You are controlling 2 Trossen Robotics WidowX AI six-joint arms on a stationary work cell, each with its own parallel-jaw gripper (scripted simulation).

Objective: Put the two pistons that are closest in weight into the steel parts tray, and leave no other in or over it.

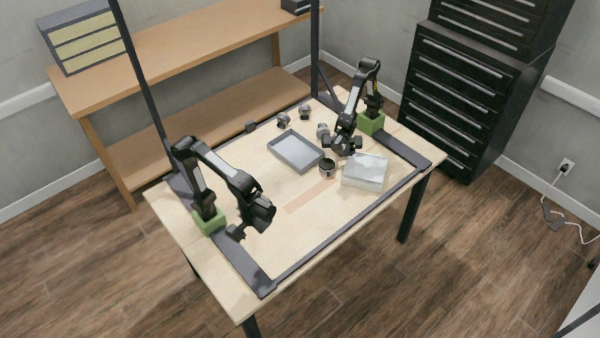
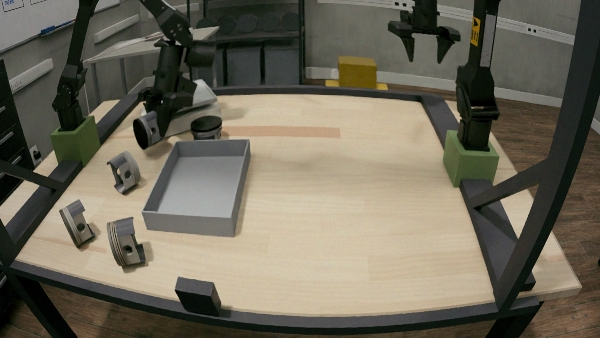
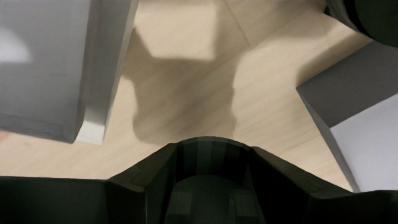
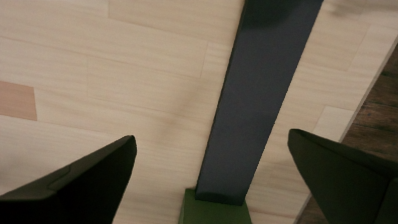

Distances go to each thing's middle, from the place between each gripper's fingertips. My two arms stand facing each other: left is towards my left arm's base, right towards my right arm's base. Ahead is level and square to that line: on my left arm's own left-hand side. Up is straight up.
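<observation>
Left hand: 2 cm above the grey pan [image 1: 362, 166], 1 cm to the right of it and 16 cm short of it. Counted from my left hand, the white scale [image 1: 345, 180] is 3 cm below, 2 cm to the left and 15 cm ahead, while the steel parts tray [image 2: 199, 178] is 6 cm below, 14 cm to the right and 15 cm behind. By its middle, the steel parts tray is nearer to my left hand than to my right hand; going by its middle, the grey pan is also nearer to my left hand than to my right hand.
Right hand: 190 mm above the steel parts tray, 450 mm to the right of it and 340 mm past it. Counted from my right hand, the grey pan is 140 mm below, 600 mm to the left and 30 mm behind; the white scale is 160 mm below, 610 mm to the left and 30 mm behind.
</observation>
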